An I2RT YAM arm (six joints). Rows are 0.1 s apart.
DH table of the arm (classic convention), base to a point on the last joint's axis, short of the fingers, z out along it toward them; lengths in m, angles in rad. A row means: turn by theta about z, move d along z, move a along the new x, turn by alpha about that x. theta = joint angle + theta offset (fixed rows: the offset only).
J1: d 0.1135  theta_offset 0  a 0.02  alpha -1.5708
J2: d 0  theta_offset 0  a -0.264  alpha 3.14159
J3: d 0  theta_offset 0.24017  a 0.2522  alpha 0
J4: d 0  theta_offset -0.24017  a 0.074  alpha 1.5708
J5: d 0  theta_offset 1.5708  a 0  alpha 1.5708
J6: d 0.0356  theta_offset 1.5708  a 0  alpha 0
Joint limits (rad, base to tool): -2.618..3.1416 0..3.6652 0..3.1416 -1.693..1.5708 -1.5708..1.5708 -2.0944..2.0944
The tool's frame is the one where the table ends.
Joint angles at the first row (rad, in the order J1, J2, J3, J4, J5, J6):
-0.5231, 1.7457, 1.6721, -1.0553, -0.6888, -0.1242
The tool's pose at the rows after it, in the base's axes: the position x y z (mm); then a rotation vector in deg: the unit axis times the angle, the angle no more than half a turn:
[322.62 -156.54 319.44 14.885 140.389 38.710]
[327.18 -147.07 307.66 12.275 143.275 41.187]
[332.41 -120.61 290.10 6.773 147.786 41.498]
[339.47 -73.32 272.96 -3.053 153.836 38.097]
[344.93 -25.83 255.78 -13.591 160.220 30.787]
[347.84 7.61 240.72 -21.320 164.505 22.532]
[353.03 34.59 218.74 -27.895 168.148 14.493]
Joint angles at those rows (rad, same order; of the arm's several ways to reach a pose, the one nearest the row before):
-0.5155, 1.7564, 1.6736, -1.0814, -0.6964, -0.1548
-0.4864, 1.7763, 1.6599, -1.1136, -0.6995, -0.1901
-0.4098, 1.7703, 1.5927, -1.1061, -0.6597, -0.2193
-0.2673, 1.7549, 1.5174, -1.0784, -0.5617, -0.2331
-0.1169, 1.7640, 1.4728, -1.0616, -0.4222, -0.2393
-0.0079, 1.7870, 1.4497, -1.0462, -0.2948, -0.2377
0.0796, 1.8405, 1.4358, -1.0232, -0.1813, -0.2362

